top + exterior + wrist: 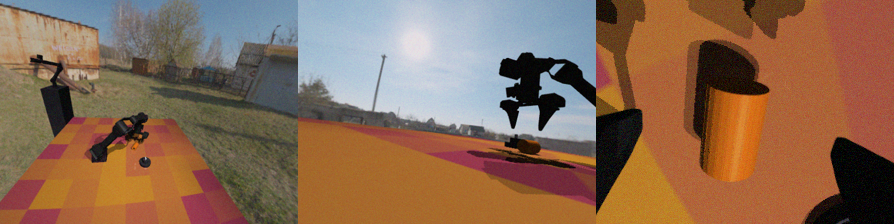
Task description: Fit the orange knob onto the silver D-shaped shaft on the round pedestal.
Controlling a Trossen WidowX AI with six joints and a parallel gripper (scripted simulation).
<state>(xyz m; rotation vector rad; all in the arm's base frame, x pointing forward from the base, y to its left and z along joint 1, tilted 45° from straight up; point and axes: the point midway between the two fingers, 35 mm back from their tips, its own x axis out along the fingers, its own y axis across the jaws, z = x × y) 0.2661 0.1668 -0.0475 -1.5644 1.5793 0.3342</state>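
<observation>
The orange knob is 1 cm behind my gripper tip, 1 cm to the right of it and 5 cm below it. From my gripper tip the other things lie so: round dark pedestal: 7 cm ahead, 18 cm to the right, 4 cm below.
</observation>
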